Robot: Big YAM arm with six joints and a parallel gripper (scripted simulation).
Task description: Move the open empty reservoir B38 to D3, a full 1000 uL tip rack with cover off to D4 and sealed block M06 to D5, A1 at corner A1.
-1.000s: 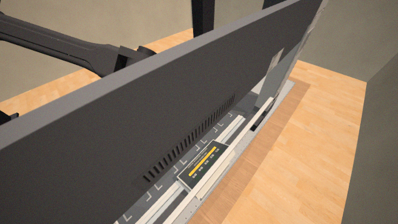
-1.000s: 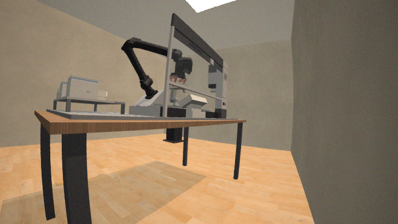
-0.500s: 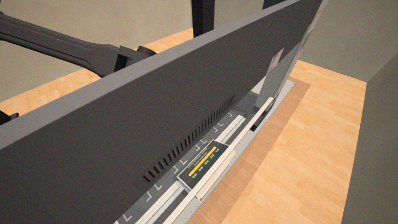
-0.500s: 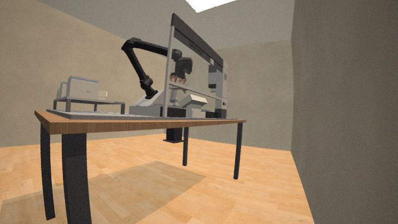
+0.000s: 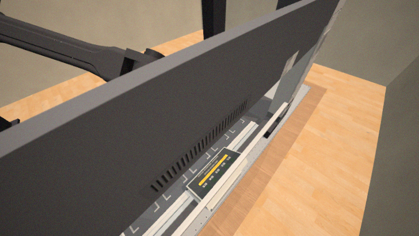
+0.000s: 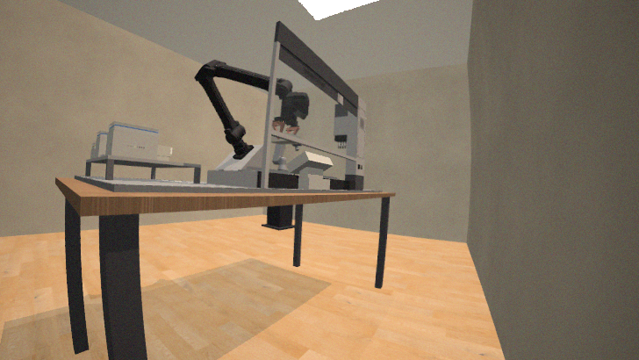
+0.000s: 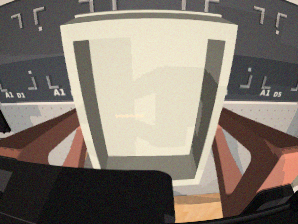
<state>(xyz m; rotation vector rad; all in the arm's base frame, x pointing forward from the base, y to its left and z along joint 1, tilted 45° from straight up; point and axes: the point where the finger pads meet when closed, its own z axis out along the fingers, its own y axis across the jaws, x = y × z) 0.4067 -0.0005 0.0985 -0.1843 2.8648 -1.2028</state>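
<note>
Now: hand 10 mm above the cream one-well reservoir. From my hand the other things lie so: regrip nest rg (160 mm behind, 20 mm to the right, 220 mm below); rg label (160 mm behind, 20 mm to the right, 210 mm below); gantry beam (180 mm ahead, 60 mm to the left, 290 mm above).
</note>
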